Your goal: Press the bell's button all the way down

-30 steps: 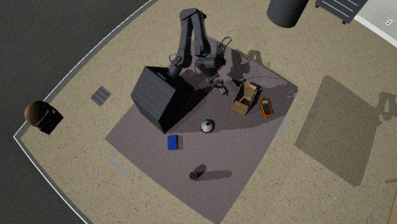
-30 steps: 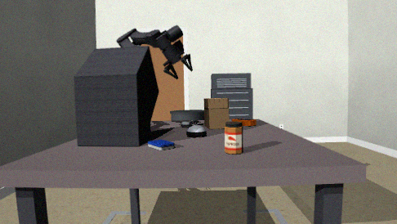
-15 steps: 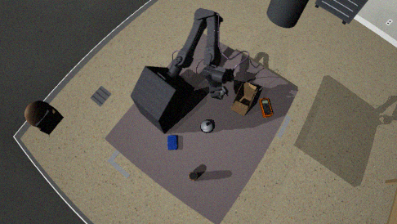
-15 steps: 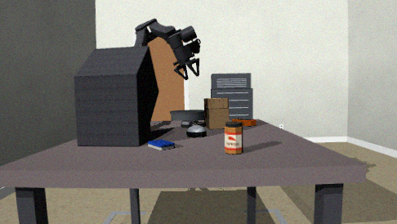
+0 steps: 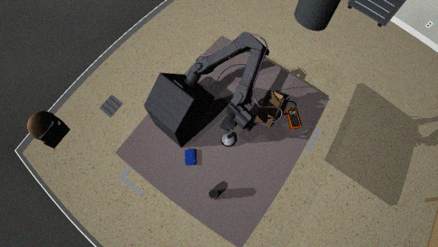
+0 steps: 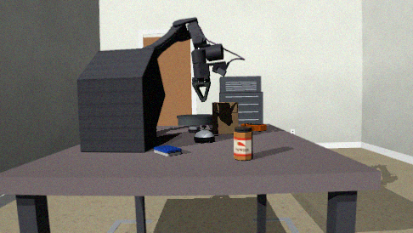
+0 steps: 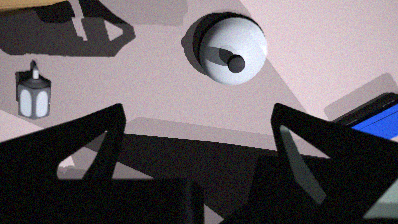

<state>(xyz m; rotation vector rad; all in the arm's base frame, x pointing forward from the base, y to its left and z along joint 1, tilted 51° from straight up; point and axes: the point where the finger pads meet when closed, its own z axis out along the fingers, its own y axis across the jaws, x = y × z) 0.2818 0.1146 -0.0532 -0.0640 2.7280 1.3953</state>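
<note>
Now: hand 11 cm above the dark button and 3 cm to the left of it. The rest, counted from my hand: brown cardboard box: 25 cm to the left, 10 cm below, 7 cm ahead; then bell: 13 cm below, 3 cm to the right; then blue block: 26 cm to the right, 16 cm below, 9 cm behind.
</note>
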